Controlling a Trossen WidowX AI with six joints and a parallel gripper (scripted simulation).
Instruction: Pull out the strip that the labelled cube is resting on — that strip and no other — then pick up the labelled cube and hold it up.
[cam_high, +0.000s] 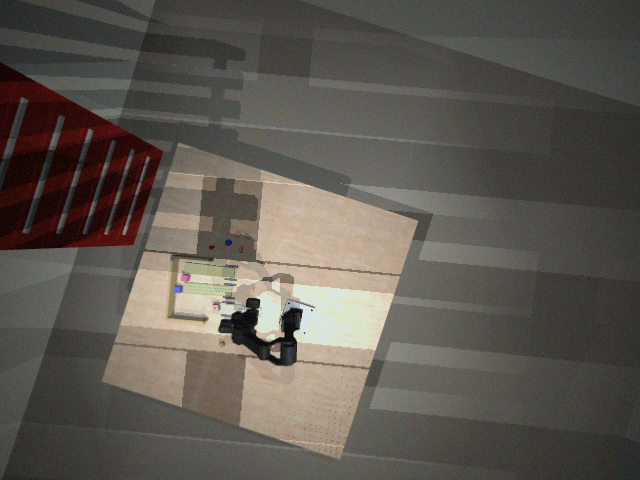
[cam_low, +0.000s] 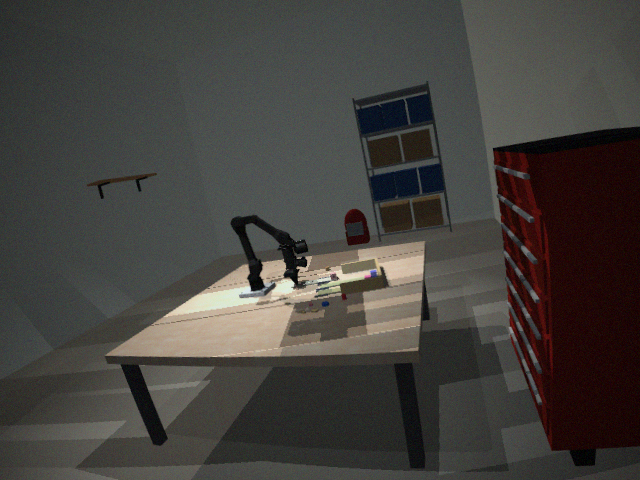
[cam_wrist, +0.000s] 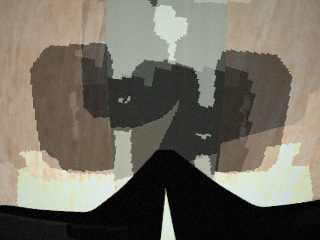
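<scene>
The grey strip lies 9 cm ahead of my gripper tip.
</scene>
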